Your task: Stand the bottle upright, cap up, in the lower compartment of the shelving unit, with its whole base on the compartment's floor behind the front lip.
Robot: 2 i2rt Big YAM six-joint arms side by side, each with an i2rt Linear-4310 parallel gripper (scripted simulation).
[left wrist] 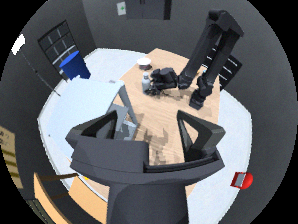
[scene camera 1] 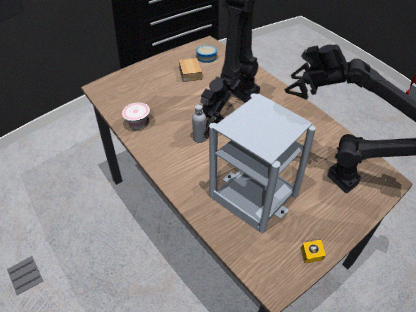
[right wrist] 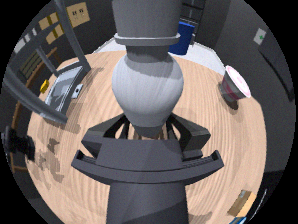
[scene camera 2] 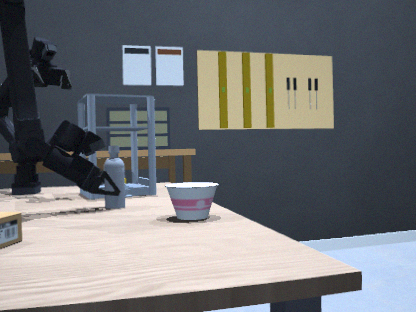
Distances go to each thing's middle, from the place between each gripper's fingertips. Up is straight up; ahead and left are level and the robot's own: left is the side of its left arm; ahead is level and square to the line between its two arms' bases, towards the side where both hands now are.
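Shelving unit [scene camera 1: 261, 127]: 13 cm above my right hand [scene camera 2: 116, 192] and 36 cm to the left of it.
My left hand [scene camera 2: 57, 86] is 200 mm above the shelving unit, 80 mm to the right of it and 190 mm short of it. By its middle, the shelving unit is nearer to my left hand than to my right hand.
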